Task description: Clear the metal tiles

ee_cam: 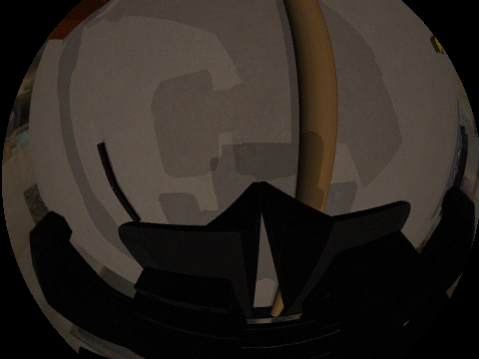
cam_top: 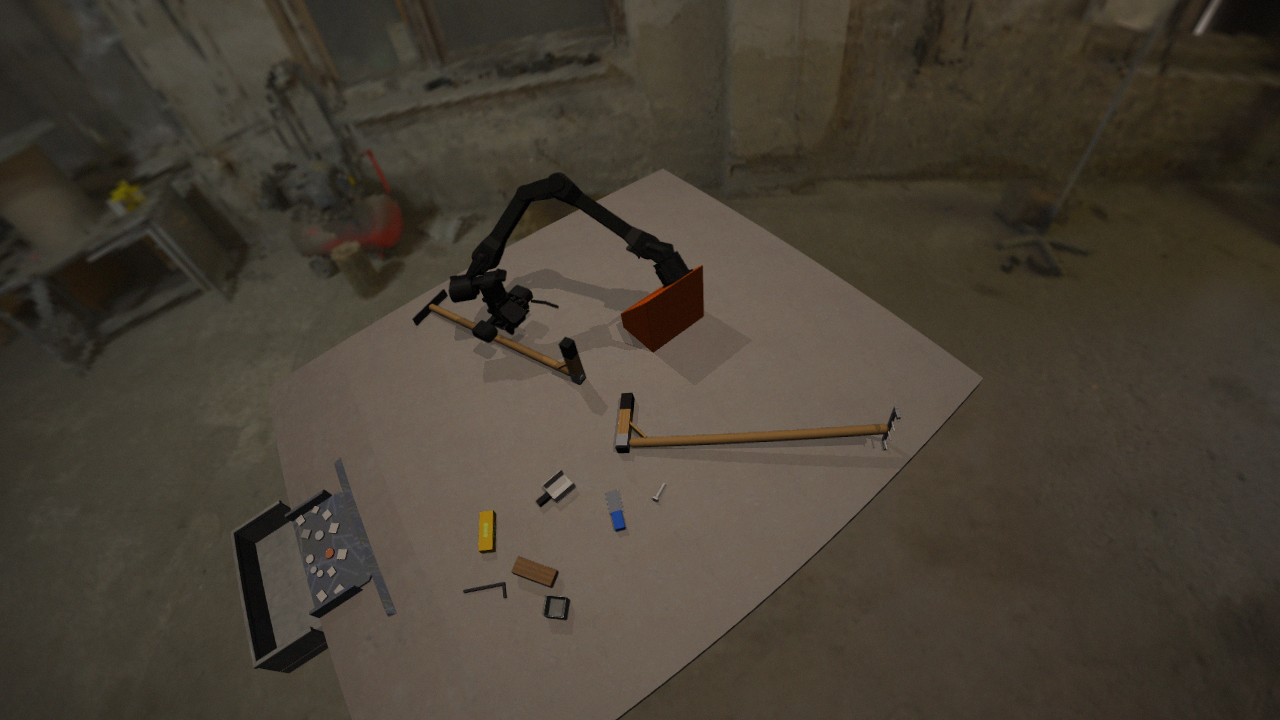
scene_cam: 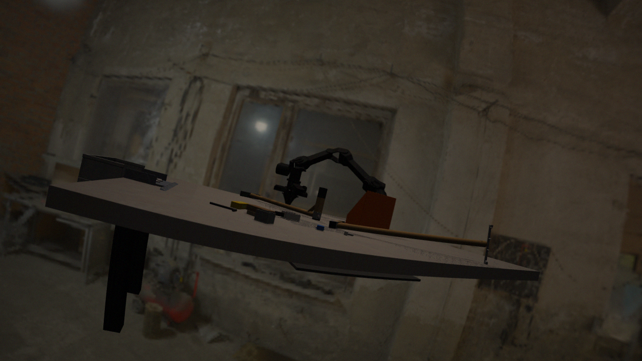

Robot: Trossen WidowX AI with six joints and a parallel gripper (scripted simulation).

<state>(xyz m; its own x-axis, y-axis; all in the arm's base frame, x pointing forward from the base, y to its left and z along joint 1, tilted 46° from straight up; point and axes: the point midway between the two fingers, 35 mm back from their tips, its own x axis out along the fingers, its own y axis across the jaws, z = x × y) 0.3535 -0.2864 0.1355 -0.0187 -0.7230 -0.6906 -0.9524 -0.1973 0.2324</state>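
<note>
The wooden-shafted scraper is 4 cm ahead of my gripper tip, 1 cm to the right of it and 5 cm above it. Round my gripper tip: wooden block (31 cm ahead, 58 cm to the left); then yellow block (34 cm ahead, 44 cm to the left); then blue piece (11 cm ahead, 59 cm to the left, 1 cm below).
</note>
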